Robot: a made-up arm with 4 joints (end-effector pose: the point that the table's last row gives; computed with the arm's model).
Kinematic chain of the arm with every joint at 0, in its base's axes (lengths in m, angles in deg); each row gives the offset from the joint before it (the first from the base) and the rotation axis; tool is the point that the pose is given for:
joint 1: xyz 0 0 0.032 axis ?
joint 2: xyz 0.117 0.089 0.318 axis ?
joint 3: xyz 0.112 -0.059 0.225 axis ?
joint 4: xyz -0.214 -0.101 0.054 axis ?
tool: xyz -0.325 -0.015 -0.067
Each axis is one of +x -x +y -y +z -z.
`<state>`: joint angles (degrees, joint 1 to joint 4).
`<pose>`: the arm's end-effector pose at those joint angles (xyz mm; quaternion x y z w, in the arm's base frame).
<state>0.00 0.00 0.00 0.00</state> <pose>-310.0 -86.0 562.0 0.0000 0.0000 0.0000 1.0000</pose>
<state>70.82 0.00 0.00 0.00</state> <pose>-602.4 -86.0 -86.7 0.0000 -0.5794 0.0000 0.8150</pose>
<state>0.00 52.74 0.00 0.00</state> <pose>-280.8 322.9 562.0 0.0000 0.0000 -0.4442 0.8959</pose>
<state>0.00 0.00 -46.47 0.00</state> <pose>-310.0 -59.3 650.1 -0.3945 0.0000 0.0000 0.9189</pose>
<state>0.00 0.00 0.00 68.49</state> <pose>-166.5 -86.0 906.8 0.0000 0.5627 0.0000 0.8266</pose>
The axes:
joint 1: -y
joint 2: -z
joint 3: +x
joint 4: +y

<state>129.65 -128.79 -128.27 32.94</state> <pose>-569.5 -325.4 -105.1 0.4477 0.6801 0.3249 0.4811</pose>
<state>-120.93 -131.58 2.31 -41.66</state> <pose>53.5 -25.2 -513.8 0.9026 0.2757 0.1298 0.3040</pose>
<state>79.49 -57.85 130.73 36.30</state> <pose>-321.9 -321.4 103.5 0.2521 0.2745 0.7811 0.5010</pose>
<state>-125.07 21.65 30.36 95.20</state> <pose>749.4 -187.8 -319.8 -0.2018 -0.9069 0.2414 0.2801</pose>
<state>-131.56 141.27 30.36 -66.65</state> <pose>31.5 212.2 -310.2 -0.9128 -0.0367 0.0584 0.4026</pose>
